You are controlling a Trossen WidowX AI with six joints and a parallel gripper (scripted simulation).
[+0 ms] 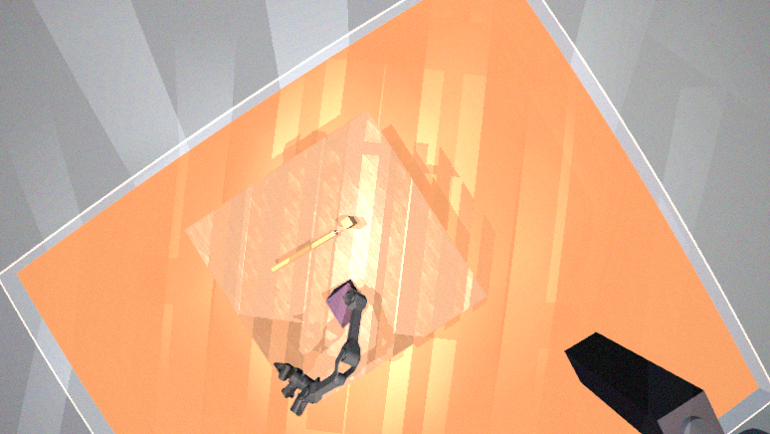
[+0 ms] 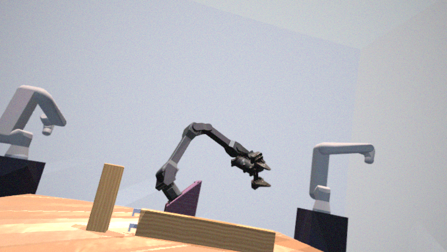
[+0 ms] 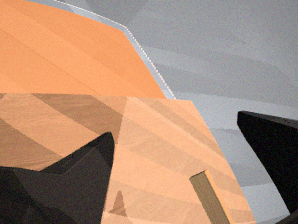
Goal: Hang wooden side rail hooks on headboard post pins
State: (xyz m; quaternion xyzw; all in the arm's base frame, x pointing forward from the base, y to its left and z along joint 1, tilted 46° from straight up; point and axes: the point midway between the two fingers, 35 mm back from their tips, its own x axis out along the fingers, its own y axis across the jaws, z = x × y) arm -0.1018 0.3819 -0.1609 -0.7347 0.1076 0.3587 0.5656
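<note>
Now: the headboard post 600 mm to the right of my gripper tip, 430 mm ahead of it and 170 mm below it.
</note>
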